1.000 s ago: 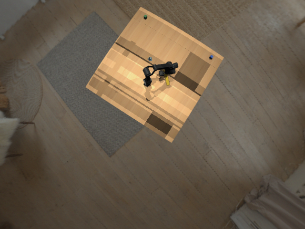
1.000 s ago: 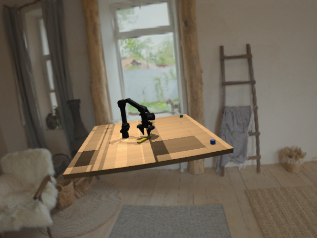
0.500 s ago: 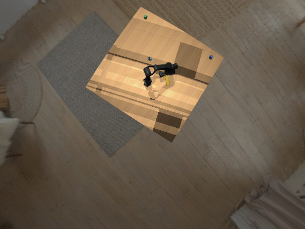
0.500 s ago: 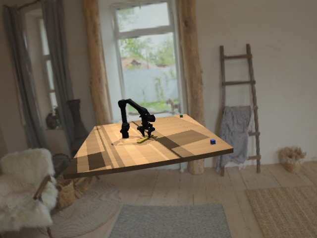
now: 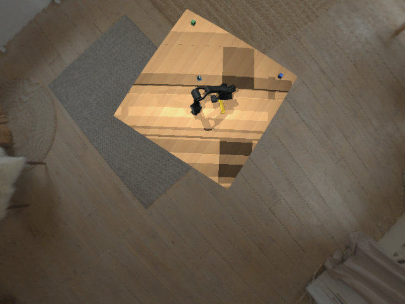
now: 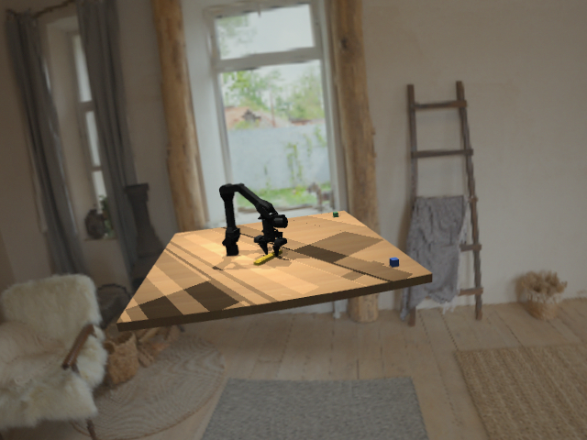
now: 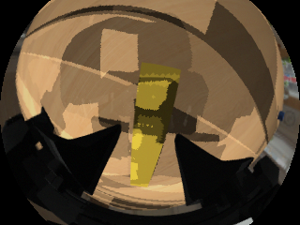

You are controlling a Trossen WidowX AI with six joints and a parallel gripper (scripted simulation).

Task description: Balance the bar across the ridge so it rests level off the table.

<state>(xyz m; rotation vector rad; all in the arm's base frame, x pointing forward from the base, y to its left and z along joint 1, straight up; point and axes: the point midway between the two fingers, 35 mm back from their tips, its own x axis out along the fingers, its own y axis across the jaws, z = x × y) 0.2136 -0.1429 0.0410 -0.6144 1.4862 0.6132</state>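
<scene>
Now: the yellow bar 20 mm behind my gripper tip and 20 mm to the right of it. The rest, counted from my gripper tip: blue cube: 530 mm ahead, 360 mm to the right, 10 mm above; green cube: 530 mm ahead, 640 mm to the left, 10 mm above.
</scene>
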